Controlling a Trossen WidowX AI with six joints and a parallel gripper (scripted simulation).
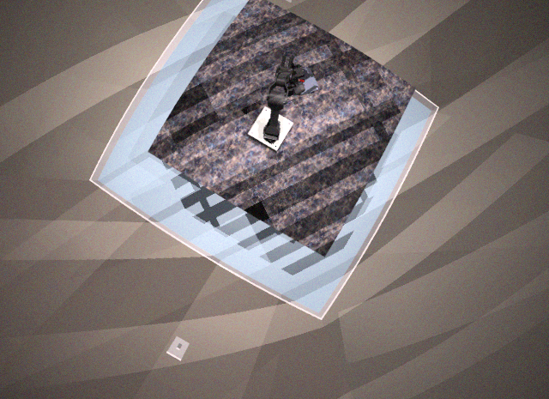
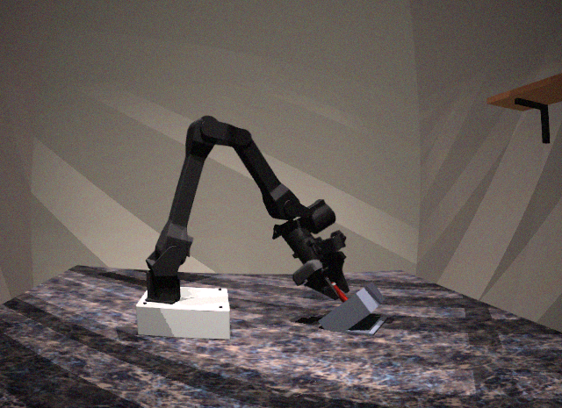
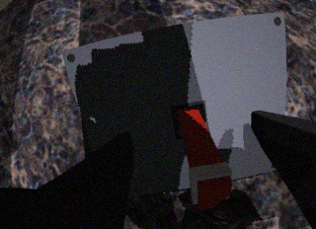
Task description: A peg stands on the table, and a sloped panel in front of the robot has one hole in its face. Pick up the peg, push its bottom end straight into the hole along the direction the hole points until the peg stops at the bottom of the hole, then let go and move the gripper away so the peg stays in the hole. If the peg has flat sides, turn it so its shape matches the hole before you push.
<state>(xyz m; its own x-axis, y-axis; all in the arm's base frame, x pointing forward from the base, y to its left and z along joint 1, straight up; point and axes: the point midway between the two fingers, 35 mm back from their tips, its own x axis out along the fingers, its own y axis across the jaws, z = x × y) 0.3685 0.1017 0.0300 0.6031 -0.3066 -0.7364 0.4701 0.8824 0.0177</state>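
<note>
My gripper tip is now 1 cm past the red peg, 1 cm to the right of it and 1 cm below it. Also, from my gripper tip: grey sloped panel: 2 cm ahead, 1 cm to the right, 3 cm below.
</note>
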